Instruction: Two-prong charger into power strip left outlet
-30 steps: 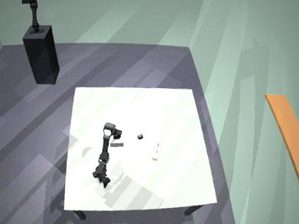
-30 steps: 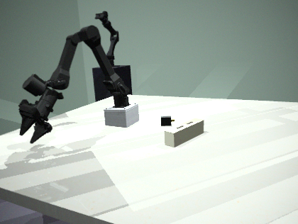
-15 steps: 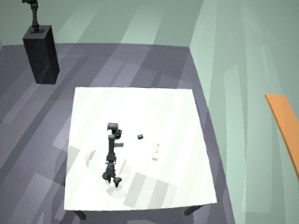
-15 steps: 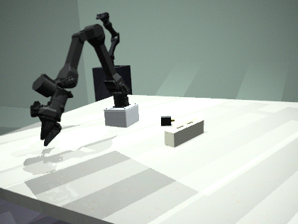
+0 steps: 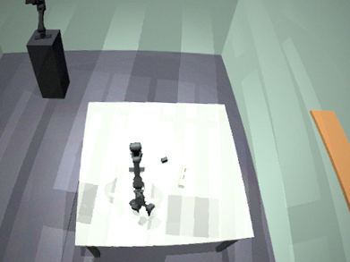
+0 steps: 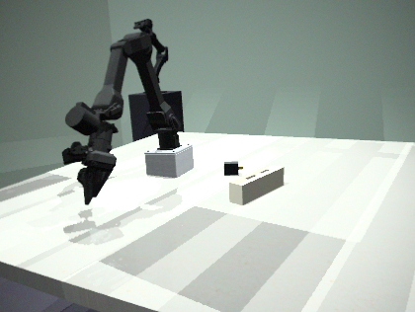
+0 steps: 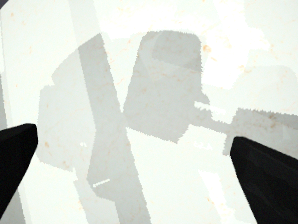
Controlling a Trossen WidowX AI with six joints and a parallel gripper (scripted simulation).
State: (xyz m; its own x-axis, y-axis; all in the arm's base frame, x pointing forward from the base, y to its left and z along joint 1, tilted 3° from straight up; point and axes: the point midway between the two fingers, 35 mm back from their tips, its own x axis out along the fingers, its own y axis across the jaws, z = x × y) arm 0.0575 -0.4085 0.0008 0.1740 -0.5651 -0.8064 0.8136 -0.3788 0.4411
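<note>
My gripper tip is now 160 mm short of the two-prong charger, 480 mm to the right of it and 30 mm above it.
</note>
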